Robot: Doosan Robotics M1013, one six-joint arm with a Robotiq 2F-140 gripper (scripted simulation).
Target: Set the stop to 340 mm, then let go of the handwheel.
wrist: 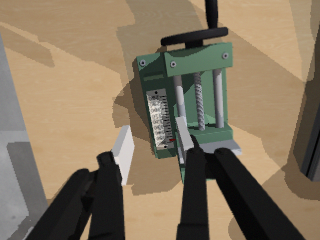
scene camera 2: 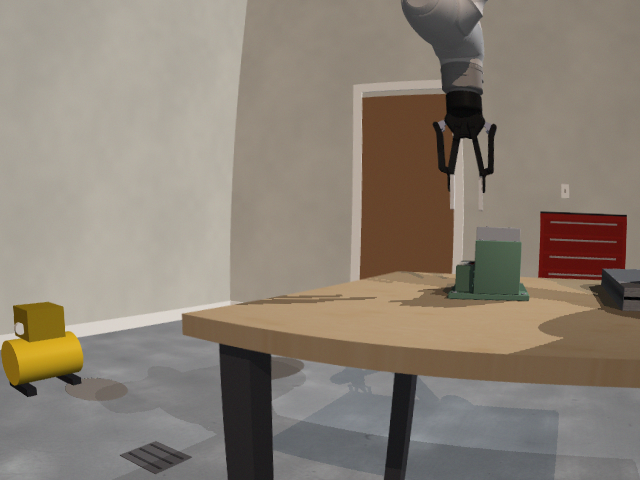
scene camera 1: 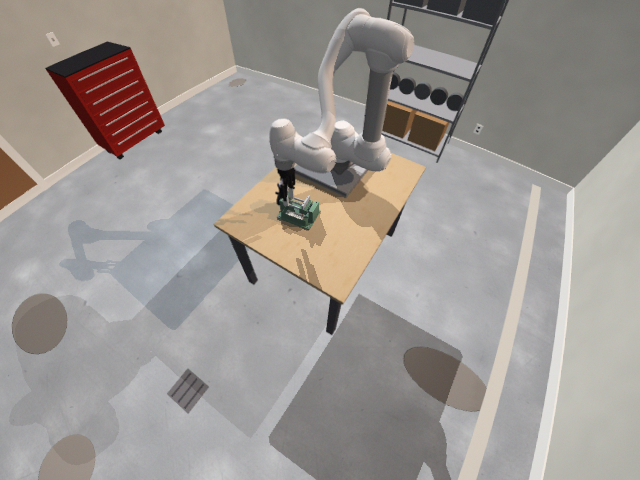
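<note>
You can see the gripper [scene camera 2: 466,209], and the wrist view shows the gripper too [wrist: 154,132].
</note>
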